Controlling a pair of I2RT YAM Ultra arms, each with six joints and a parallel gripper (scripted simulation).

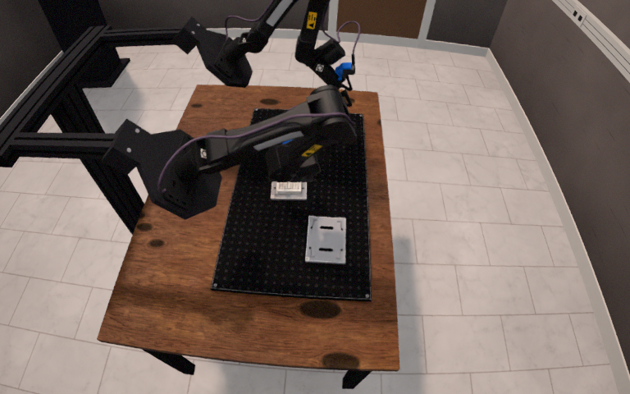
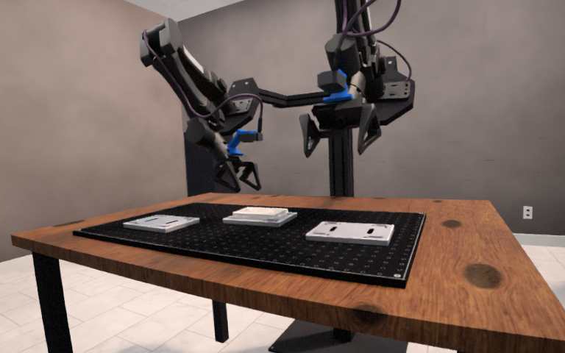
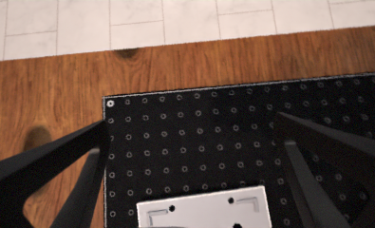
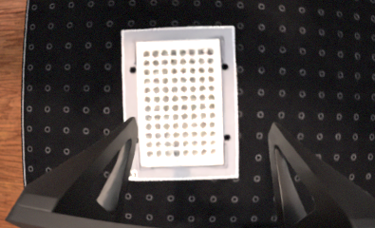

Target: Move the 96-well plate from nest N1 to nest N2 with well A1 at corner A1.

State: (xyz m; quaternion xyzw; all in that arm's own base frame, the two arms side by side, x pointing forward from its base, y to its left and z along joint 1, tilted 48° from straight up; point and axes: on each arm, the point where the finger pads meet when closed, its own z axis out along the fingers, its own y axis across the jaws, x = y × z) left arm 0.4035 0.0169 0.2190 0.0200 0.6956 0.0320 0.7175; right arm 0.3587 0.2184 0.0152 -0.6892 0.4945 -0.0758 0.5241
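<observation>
Right now the white 96-well plate is 7 cm below my right hand, 2 cm to the left of it and 2 cm behind it. The rest, counted from my right hand: plate nest 21 cm to the right, 12 cm ahead, 8 cm below.
</observation>
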